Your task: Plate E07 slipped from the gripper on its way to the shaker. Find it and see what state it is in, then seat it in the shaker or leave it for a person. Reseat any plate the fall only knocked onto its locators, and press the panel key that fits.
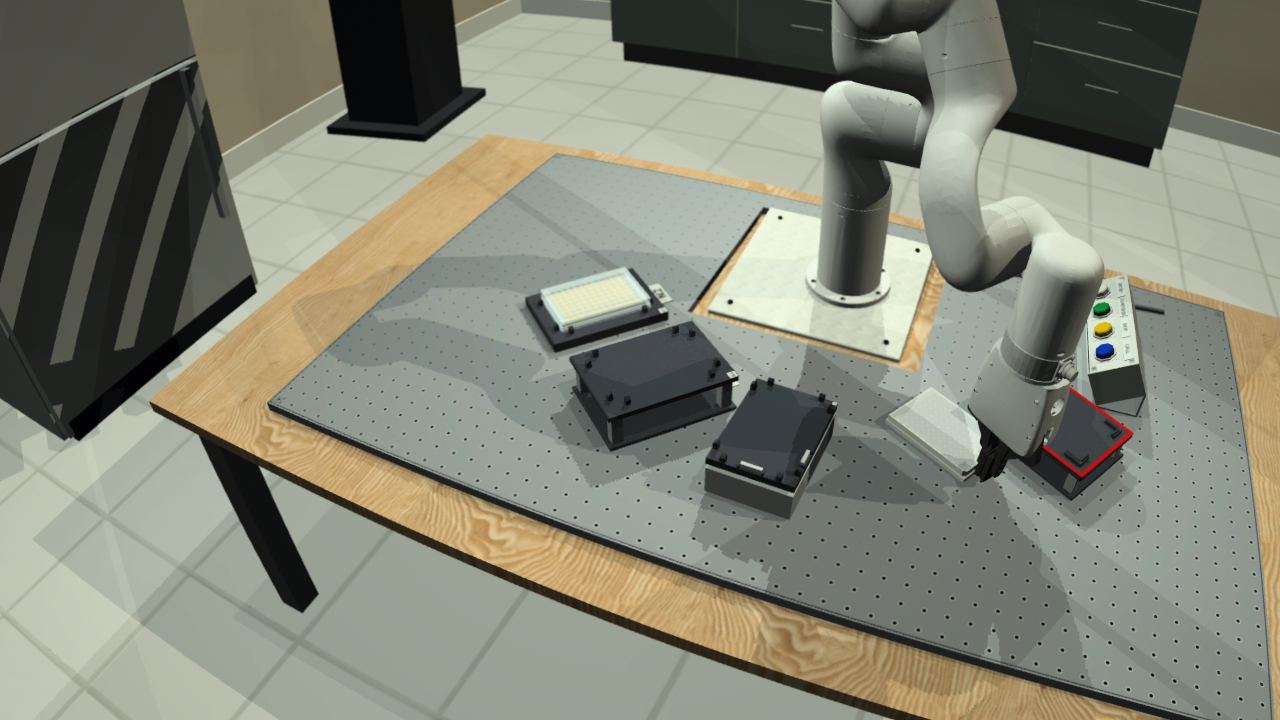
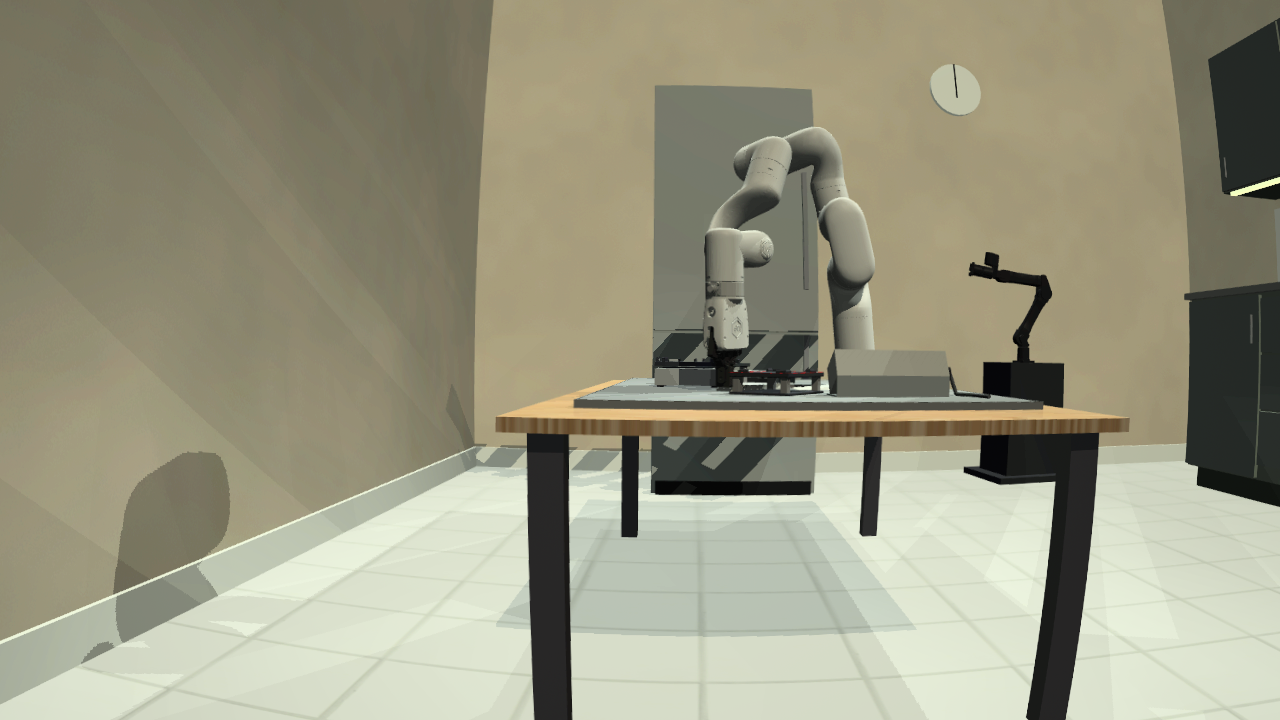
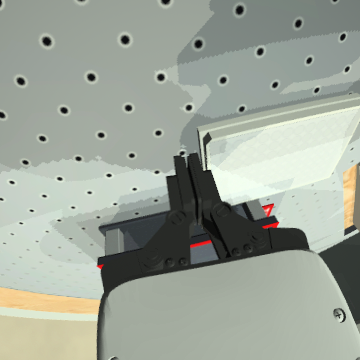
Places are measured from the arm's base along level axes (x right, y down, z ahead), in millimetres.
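Pixels of known places: gripper, fingertip midpoint: (image 1: pixel 986 473) (image 2: pixel 724 386) (image 3: pixel 185 168); arm's base, link origin: (image 1: pixel 848 281).
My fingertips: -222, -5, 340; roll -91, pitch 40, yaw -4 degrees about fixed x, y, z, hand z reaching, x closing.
Observation:
For each thing: its middle in the pictures, then the offset to it from my fingertips, as dx, dy, dz. "pt": a spot on its surface instead.
- pale plate, body centre: (image 3: pixel 279 157) (image 1: pixel 946 432) (image 2: pixel 749 387) +53, +2, -58
- plate with cream wells, body centre: (image 1: pixel 594 296) +542, -18, -158
- black nest, surface spot: (image 1: pixel 559 341) pt +554, -5, -65
- black raised platform, body centre: (image 1: pixel 653 379) +408, -21, -14
- black-topped grey box, surface spot: (image 1: pixel 771 431) pt +250, -45, +54
- key panel, body centre: (image 1: pixel 1112 337) (image 2: pixel 888 373) -171, -32, -283
A pale plate (image 1: pixel 935 428) (image 3: pixel 280 150) lies on the perforated board, its face showing a faint grid; no readable label shows, so I cannot tell if it is E07. My gripper (image 1: pixel 989 465) (image 2: pixel 723 379) (image 3: pixel 185 168) is shut and empty, low at the plate's corner; contact is unclear. A plate with cream wells (image 1: pixel 595 298) sits in a black nest (image 1: pixel 559 341). A black raised platform (image 1: pixel 657 365) and a black-topped grey box (image 1: pixel 771 431) have empty tops with locators; I cannot tell which is the shaker. The key panel (image 1: pixel 1111 358) (image 2: pixel 887 371) has green, yellow and blue keys.
A red-edged black stand (image 1: pixel 1084 437) (image 2: pixel 776 383) stands close behind the gripper, right of the pale plate. The arm's white base plate (image 1: pixel 760 304) is at the board's back. A grey refrigerator (image 2: pixel 733 205) and a second black arm (image 2: pixel 1029 308) stand beyond the table.

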